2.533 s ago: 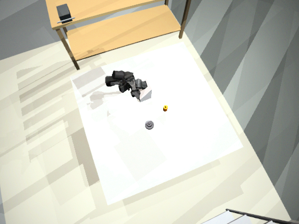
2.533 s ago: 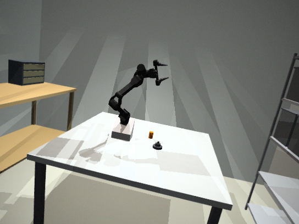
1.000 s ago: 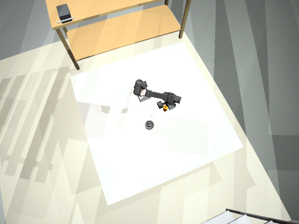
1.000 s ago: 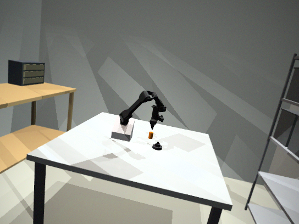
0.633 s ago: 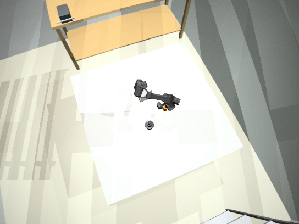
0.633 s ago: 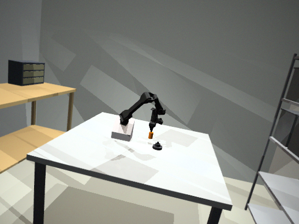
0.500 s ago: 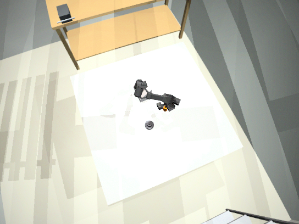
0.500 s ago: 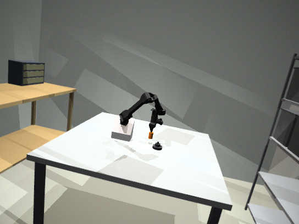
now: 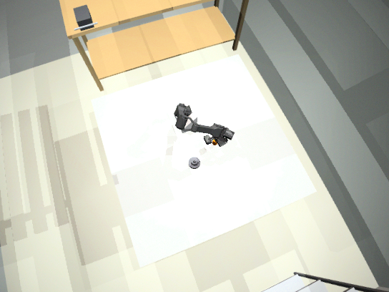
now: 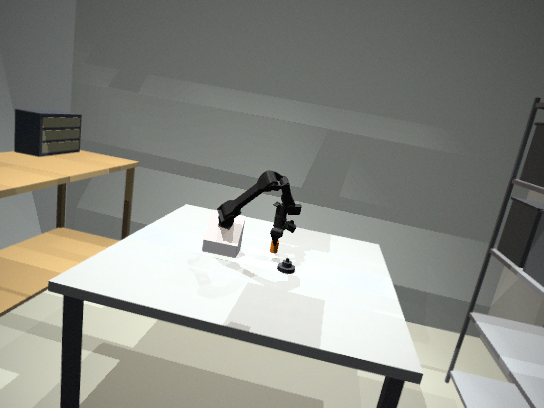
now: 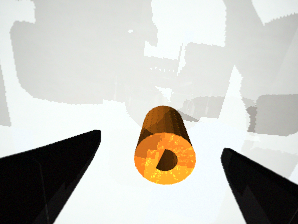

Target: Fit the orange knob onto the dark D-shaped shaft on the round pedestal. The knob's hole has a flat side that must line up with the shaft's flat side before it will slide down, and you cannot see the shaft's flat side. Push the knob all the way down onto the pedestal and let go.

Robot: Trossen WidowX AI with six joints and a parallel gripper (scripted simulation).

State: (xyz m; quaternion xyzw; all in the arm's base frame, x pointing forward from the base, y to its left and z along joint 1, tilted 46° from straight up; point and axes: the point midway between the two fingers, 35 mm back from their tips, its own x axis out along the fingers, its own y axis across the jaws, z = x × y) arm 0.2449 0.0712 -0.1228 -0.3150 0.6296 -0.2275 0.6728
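The orange knob lies 2 cm below my gripper tip. Round my gripper tip: dark round pedestal (10 cm ahead, 20 cm to the right, 2 cm below).
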